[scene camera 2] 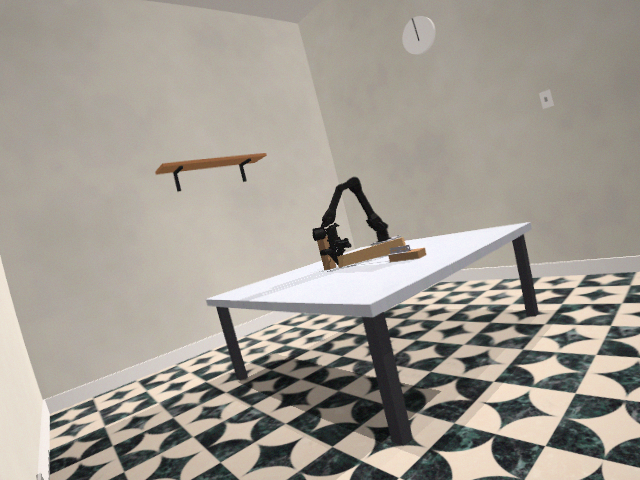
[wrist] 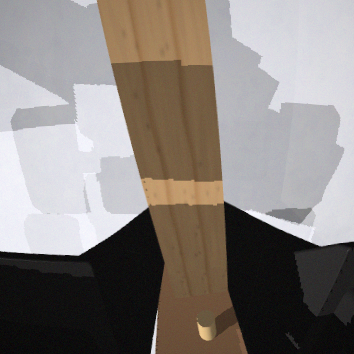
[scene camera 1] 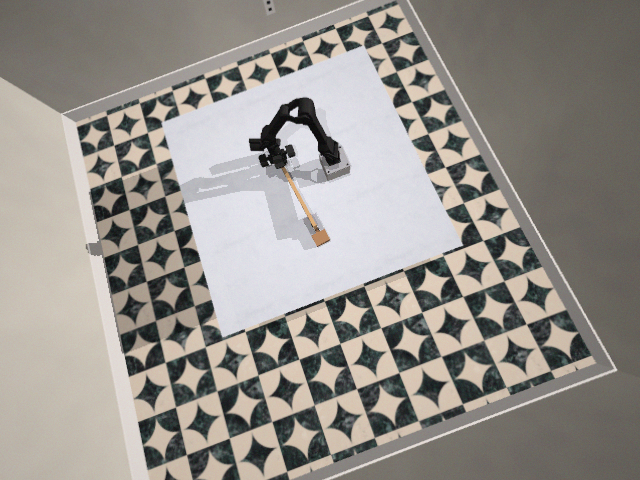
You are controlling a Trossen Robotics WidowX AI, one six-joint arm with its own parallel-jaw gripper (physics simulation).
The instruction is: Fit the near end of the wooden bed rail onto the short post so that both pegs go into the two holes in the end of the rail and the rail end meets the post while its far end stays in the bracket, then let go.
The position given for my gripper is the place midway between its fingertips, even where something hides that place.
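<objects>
My gripper (wrist: pixel 187 206): gripping wooden bed rail (scene camera 2: pixel 383 249).
</objects>
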